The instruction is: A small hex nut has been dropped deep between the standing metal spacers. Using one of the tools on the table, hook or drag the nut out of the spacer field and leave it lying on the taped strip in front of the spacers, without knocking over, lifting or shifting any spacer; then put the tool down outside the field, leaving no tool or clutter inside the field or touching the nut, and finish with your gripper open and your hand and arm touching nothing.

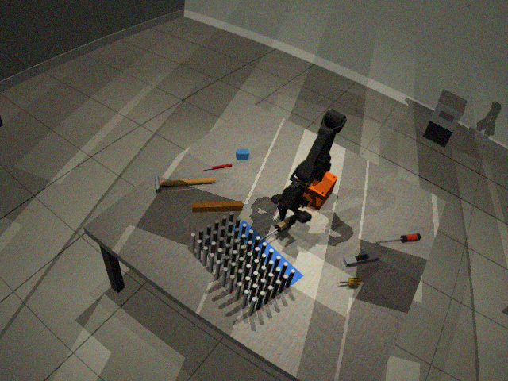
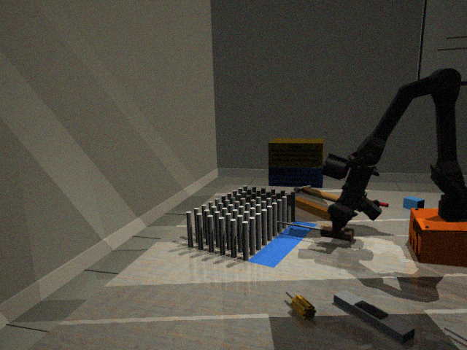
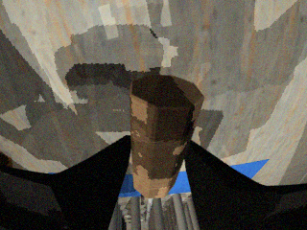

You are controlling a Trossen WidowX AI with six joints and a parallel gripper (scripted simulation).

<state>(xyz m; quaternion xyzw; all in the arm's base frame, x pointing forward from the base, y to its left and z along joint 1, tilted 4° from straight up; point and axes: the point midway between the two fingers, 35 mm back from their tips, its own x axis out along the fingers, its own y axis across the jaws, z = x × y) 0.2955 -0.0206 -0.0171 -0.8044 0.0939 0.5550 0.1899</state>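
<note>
Now: gripper tip 15 cm short of the blue taped strip, 2 cm to the left of it and 4 cm above it. From my gripper tip the other things lie so: hex nut: 28 cm ahead, 12 cm to the right, 3 cm below; then orange bar: 5 cm ahead, 30 cm to the right, 2 cm below; then wooden-handled tool: 10 cm ahead, 4 cm to the right.
</note>
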